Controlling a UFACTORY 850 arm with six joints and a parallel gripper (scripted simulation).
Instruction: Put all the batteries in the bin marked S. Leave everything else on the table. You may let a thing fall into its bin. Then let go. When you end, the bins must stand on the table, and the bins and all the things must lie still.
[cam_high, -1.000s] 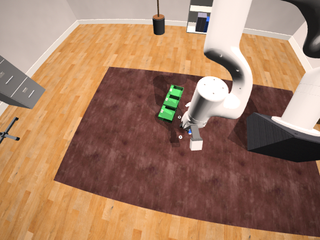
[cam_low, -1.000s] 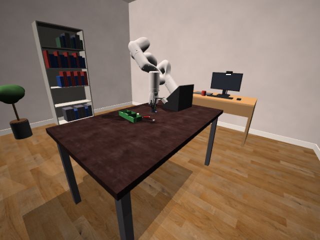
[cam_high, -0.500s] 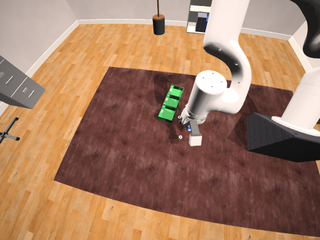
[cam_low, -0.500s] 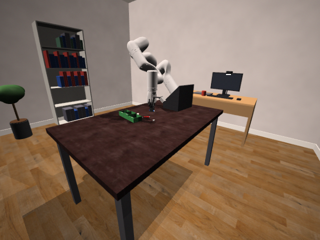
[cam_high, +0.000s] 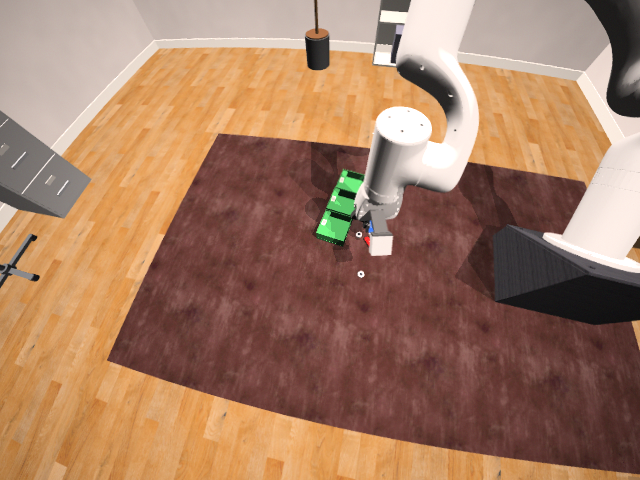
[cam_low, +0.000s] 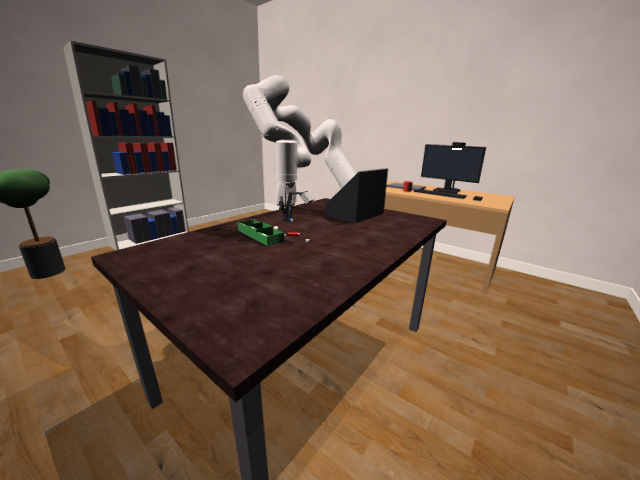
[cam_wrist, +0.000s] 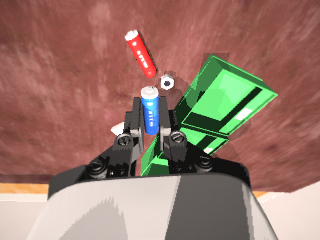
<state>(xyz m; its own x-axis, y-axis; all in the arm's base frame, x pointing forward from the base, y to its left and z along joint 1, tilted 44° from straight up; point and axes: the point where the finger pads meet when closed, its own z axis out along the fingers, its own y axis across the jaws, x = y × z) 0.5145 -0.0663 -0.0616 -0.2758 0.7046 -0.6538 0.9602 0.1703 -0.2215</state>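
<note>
Right now the red battery is 80 mm below my hand, 20 mm to the left of it and 10 mm behind it. From my hand the other things lie so: green bin: 90 mm to the right, 90 mm ahead, 70 mm below; then white block: 100 mm to the right, 80 mm below, 20 mm behind; then blue battery: 20 mm below.
</note>
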